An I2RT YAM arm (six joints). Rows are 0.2 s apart.
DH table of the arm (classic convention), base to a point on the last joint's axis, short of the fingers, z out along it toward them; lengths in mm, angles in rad. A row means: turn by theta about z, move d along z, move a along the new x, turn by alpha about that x. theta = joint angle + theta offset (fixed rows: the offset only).
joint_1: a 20; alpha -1.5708; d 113.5; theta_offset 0
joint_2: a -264; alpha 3.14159; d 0; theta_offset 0
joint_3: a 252.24; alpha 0; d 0; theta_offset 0.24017
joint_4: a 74; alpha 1.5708; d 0; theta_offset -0.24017
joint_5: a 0; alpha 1.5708; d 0; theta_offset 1.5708
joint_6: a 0; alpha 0; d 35.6; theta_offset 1.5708
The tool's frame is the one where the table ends.
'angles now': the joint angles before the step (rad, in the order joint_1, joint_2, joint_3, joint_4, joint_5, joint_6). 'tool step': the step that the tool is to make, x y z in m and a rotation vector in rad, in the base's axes. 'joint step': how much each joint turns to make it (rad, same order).
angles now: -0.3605 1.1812 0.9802 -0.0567 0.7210 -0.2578
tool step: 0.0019 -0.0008 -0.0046 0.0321 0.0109 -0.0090
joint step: -0.0002 0.0135 0.0076 -0.0398 0.0012 0.0368
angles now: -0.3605 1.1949 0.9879 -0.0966 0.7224 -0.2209
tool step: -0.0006 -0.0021 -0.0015 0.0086 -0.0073 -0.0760
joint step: -0.0016 0.0107 0.0091 -0.0260 0.0674 0.0458
